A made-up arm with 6 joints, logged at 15 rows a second.
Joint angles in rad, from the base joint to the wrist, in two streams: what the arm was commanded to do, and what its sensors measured. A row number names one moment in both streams.
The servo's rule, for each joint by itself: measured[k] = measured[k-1] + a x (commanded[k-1-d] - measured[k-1]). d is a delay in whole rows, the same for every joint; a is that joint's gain. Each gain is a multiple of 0.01, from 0.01 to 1. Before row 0 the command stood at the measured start. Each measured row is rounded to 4 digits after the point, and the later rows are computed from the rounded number. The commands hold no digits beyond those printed.
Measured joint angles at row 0:
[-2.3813, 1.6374, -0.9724, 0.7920, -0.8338, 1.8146]
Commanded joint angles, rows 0 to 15:
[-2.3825, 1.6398, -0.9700, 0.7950, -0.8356, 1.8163]
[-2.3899, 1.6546, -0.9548, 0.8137, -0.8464, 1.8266]
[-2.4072, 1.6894, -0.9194, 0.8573, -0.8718, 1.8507]
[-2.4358, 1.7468, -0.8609, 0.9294, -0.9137, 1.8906]
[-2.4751, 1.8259, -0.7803, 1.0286, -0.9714, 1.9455]
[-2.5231, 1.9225, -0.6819, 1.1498, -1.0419, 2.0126]
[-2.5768, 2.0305, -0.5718, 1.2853, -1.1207, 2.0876]
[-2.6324, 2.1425, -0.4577, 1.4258, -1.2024, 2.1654]
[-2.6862, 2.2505, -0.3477, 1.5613, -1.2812, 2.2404]
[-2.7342, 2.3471, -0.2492, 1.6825, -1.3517, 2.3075]
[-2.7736, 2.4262, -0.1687, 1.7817, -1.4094, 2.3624]
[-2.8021, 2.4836, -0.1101, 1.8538, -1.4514, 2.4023]
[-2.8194, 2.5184, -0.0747, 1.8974, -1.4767, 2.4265]
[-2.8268, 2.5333, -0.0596, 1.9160, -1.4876, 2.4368]
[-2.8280, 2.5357, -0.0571, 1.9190, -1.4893, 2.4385]
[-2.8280, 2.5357, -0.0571, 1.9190, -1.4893, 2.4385]
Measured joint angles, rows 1 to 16:
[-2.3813, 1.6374, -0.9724, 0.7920, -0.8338, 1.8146]
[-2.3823, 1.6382, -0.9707, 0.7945, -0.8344, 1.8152]
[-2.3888, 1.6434, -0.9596, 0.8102, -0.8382, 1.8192]
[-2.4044, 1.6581, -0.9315, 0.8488, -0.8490, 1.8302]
[-2.4311, 1.6865, -0.8821, 0.9149, -0.8697, 1.8513]
[-2.4685, 1.7311, -0.8108, 1.0081, -0.9022, 1.8843]
[-2.5149, 1.7923, -0.7206, 1.1243, -0.9469, 1.9292]
[-2.5675, 1.8685, -0.6164, 1.2563, -1.0025, 1.9846]
[-2.6227, 1.9562, -0.5053, 1.3953, -1.0665, 2.0479]
[-2.6767, 2.0504, -0.3950, 1.5314, -1.1352, 2.1153]
[-2.7256, 2.1453, -0.2929, 1.6553, -1.2045, 2.1826]
[-2.7664, 2.2352, -0.2060, 1.7589, -1.2701, 2.2455]
[-2.7967, 2.3147, -0.1389, 1.8367, -1.3281, 2.3004]
[-2.8160, 2.3799, -0.0940, 1.8865, -1.3757, 2.3445]
[-2.8252, 2.4290, -0.0699, 1.9107, -1.4115, 2.3768]
[-2.8276, 2.4631, -0.0609, 1.9175, -1.4364, 2.3984]
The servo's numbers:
d 1
a 0.85 0.32 0.70 0.82 0.32 0.35

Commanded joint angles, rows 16 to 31:
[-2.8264, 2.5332, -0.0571, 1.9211, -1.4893, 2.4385]
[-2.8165, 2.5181, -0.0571, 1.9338, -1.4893, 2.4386]
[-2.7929, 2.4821, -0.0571, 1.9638, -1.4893, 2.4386]
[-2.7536, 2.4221, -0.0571, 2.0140, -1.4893, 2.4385]
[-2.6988, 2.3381, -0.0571, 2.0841, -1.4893, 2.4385]
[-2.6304, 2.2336, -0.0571, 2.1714, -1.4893, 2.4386]
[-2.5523, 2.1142, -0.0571, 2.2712, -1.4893, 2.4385]
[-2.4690, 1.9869, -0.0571, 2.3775, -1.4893, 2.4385]
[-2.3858, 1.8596, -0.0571, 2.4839, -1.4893, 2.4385]
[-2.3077, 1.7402, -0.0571, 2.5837, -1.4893, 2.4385]
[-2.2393, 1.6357, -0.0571, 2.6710, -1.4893, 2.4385]
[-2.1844, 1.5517, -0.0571, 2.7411, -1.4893, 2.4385]
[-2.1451, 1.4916, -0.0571, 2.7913, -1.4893, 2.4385]
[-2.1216, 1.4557, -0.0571, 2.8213, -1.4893, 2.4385]
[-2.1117, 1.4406, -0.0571, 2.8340, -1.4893, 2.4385]
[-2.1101, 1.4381, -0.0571, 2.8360, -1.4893, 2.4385]
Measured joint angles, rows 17 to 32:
[-2.8279, 2.4863, -0.0582, 1.9187, -1.4533, 2.4124]
[-2.8266, 2.5013, -0.0574, 1.9207, -1.4648, 2.4215]
[-2.8180, 2.5067, -0.0572, 1.9314, -1.4726, 2.4275]
[-2.7967, 2.4988, -0.0571, 1.9580, -1.4779, 2.4314]
[-2.7601, 2.4743, -0.0571, 2.0039, -1.4815, 2.4339]
[-2.7080, 2.4307, -0.0571, 2.0697, -1.4840, 2.4355]
[-2.6420, 2.3676, -0.0571, 2.1531, -1.4857, 2.4366]
[-2.5658, 2.2865, -0.0571, 2.2499, -1.4869, 2.4373]
[-2.4835, 2.1906, -0.0571, 2.3545, -1.4877, 2.4377]
[-2.4005, 2.0847, -0.0571, 2.4606, -1.4882, 2.4380]
[-2.3216, 1.9745, -0.0571, 2.5615, -1.4886, 2.4382]
[-2.2516, 1.8661, -0.0571, 2.6513, -1.4888, 2.4383]
[-2.1945, 1.7655, -0.0571, 2.7249, -1.4890, 2.4384]
[-2.1525, 1.6779, -0.0571, 2.7793, -1.4891, 2.4384]
[-2.1262, 1.6068, -0.0571, 2.8137, -1.4892, 2.4384]
[-2.1139, 1.5536, -0.0571, 2.8303, -1.4892, 2.4384]

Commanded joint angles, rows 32 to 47:
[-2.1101, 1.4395, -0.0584, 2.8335, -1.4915, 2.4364]
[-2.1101, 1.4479, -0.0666, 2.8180, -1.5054, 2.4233]
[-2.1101, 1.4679, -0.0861, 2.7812, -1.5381, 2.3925]
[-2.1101, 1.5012, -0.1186, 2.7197, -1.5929, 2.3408]
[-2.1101, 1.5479, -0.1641, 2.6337, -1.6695, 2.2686]
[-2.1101, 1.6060, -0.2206, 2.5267, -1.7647, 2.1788]
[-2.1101, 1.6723, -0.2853, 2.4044, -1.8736, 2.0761]
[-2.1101, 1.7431, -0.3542, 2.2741, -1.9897, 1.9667]
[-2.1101, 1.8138, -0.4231, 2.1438, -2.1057, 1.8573]
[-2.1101, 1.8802, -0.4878, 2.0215, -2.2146, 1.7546]
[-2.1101, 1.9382, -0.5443, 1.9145, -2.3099, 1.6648]
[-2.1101, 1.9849, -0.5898, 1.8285, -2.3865, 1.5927]
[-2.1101, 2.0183, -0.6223, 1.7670, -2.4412, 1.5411]
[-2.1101, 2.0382, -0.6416, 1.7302, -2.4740, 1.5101]
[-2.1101, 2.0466, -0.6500, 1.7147, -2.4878, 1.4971]
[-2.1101, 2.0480, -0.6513, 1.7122, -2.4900, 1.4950]
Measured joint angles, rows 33 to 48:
[-2.1107, 1.5166, -0.0571, 2.8350, -1.4892, 2.4384]
[-2.1102, 1.4919, -0.0580, 2.8338, -1.4899, 2.4377]
[-2.1101, 1.4778, -0.0640, 2.8208, -1.4949, 2.4327]
[-2.1101, 1.4746, -0.0795, 2.7883, -1.5087, 2.4186]
[-2.1101, 1.4831, -0.1069, 2.7320, -1.5356, 2.3914]
[-2.1101, 1.5038, -0.1469, 2.6514, -1.5784, 2.3484]
[-2.1101, 1.5365, -0.1985, 2.5491, -1.6380, 2.2890]
[-2.1101, 1.5800, -0.2593, 2.4304, -1.7134, 2.2145]
[-2.1101, 1.6322, -0.3257, 2.3022, -1.8018, 2.1278]
[-2.1101, 1.6903, -0.3939, 2.1723, -1.8990, 2.0331]
[-2.1101, 1.7511, -0.4596, 2.0486, -2.0000, 1.9356]
[-2.1101, 1.8110, -0.5189, 1.9386, -2.0992, 1.8408]
[-2.1101, 1.8666, -0.5685, 1.8483, -2.1911, 1.7540]
[-2.1101, 1.9151, -0.6062, 1.7816, -2.2711, 1.6795]
[-2.1101, 1.9545, -0.6310, 1.7395, -2.3360, 1.6202]
[-2.1101, 1.9840, -0.6443, 1.7192, -2.3846, 1.5771]

